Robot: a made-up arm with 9 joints.
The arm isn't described. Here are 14 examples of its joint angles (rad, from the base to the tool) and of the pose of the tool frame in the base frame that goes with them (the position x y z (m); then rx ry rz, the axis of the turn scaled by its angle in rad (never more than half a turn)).
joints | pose
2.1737 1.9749 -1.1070 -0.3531 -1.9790 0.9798 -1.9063 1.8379 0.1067 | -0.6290 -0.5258 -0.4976 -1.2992 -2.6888 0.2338
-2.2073 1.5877 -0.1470 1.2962 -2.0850 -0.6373 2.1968 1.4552 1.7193 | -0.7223 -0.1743 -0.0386 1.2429 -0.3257 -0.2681
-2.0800 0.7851 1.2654 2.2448 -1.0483 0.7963 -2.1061 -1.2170 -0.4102 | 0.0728 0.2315 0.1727 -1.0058 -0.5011 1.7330
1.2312 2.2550 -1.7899 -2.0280 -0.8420 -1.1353 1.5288 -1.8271 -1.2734 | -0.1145 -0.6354 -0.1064 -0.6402 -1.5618 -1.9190
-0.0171 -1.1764 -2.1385 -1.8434 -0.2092 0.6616 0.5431 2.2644 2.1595 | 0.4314 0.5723 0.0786 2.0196 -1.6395 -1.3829
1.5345 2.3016 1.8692 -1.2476 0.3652 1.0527 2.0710 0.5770 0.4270 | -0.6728 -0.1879 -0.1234 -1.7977 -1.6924 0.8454
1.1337 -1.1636 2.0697 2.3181 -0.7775 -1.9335 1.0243 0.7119 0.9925 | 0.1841 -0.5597 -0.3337 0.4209 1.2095 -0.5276
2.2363 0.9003 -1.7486 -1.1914 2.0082 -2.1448 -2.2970 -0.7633 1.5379 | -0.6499 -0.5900 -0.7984 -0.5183 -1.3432 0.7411
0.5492 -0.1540 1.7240 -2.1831 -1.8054 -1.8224 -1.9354 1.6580 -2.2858 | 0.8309 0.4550 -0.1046 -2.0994 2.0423 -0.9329
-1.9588 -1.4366 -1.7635 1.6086 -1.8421 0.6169 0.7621 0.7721 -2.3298 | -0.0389 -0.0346 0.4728 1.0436 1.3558 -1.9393
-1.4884 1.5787 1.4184 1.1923 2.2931 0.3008 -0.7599 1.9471 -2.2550 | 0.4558 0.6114 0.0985 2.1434 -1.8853 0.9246
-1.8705 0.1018 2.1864 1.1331 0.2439 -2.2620 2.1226 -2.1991 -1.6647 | 0.3130 0.2395 0.2748 0.1748 -0.9094 2.6853
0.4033 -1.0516 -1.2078 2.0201 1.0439 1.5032 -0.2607 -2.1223 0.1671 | 0.1722 -0.2976 0.5137 -0.7580 -2.1884 0.3257
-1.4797 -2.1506 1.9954 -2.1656 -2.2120 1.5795 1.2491 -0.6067 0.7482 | -0.4470 0.1737 0.1551 1.1134 0.5784 -2.7774
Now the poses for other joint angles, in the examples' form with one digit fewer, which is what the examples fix.
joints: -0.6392 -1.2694 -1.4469 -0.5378 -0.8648 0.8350 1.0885 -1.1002 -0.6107
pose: 0.598 0.370 0.356 0.039 -0.403 0.716
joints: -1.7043 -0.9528 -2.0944 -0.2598 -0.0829 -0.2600 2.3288 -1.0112 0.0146
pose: -0.057 -0.080 0.452 0.236 -0.263 -0.940
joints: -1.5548 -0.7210 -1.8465 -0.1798 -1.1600 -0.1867 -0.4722 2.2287 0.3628
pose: 0.078 -0.129 0.271 1.410 -1.736 -0.521
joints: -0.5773 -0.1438 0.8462 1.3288 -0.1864 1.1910 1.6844 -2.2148 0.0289
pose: 0.248 -0.825 0.565 -1.162 1.895 -1.941
